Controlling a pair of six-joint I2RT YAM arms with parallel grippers.
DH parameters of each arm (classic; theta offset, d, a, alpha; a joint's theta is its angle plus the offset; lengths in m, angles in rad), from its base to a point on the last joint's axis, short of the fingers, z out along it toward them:
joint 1: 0 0.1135 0.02 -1.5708
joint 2: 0 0 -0.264 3.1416
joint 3: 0.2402 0 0.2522 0
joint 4: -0.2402 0 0.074 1.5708
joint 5: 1.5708 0 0 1.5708
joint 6: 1.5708 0.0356 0 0
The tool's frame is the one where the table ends.
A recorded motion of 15 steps. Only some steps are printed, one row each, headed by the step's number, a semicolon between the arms.
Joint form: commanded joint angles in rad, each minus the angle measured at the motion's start. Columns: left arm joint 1, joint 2, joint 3, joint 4, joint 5, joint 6; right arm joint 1, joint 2, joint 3, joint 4, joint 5, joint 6.
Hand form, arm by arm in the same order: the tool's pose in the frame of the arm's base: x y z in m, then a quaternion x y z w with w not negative. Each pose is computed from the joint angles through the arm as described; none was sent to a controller.
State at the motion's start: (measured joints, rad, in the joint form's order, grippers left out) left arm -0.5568 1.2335 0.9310 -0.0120 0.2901 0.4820; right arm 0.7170 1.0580 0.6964 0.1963 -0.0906 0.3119
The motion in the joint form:
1: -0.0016 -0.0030 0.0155 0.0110 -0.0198 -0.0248; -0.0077 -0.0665 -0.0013 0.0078 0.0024 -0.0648
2: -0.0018 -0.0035 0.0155 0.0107 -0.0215 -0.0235; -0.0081 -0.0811 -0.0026 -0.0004 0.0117 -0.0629
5: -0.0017 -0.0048 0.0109 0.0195 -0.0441 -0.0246; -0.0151 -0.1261 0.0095 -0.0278 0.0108 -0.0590
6: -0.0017 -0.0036 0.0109 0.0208 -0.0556 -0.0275; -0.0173 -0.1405 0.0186 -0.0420 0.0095 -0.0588
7: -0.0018 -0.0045 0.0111 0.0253 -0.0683 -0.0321; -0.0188 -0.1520 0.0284 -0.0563 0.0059 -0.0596
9: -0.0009 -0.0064 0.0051 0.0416 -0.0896 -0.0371; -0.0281 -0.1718 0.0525 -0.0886 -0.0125 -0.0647
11: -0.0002 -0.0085 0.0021 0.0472 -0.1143 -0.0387; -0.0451 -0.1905 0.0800 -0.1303 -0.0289 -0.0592
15: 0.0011 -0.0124 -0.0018 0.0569 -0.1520 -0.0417; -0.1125 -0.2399 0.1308 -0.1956 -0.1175 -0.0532
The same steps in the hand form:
1: 0.2390 -0.1605 0.3209 0.45622 0.65371 -0.13775 0.58784; 0.1772 0.1563 0.3102 -0.19800 0.71183 0.33866 0.58258
2: 0.2389 -0.1605 0.3210 0.45630 0.65363 -0.13675 0.58809; 0.1753 0.1540 0.3119 -0.19385 0.71122 0.33692 0.58573
5: 0.2394 -0.1598 0.3205 0.45004 0.65663 -0.12804 0.59154; 0.1693 0.1468 0.3227 -0.18844 0.70223 0.34093 0.59592
6: 0.2399 -0.1597 0.3203 0.44634 0.65940 -0.12437 0.59204; 0.1672 0.1445 0.3274 -0.18745 0.69919 0.34218 0.59909
7: 0.2402 -0.1593 0.3211 0.44121 0.66115 -0.12068 0.59468; 0.1653 0.1426 0.3316 -0.18797 0.69655 0.34369 0.60113
9: 0.2407 -0.1585 0.3211 0.43273 0.66285 -0.11342 0.60043; 0.1623 0.1384 0.3407 -0.19198 0.69128 0.34683 0.60415
11: 0.2411 -0.1575 0.3212 0.42530 0.66641 -0.10397 0.60349; 0.1601 0.1328 0.3496 -0.18947 0.69033 0.34910 0.60471
15: 0.2415 -0.1558 0.3218 0.41316 0.67110 -0.08970 0.60899; 0.1544 0.1156 0.3695 -0.19309 0.67670 0.36202 0.61134

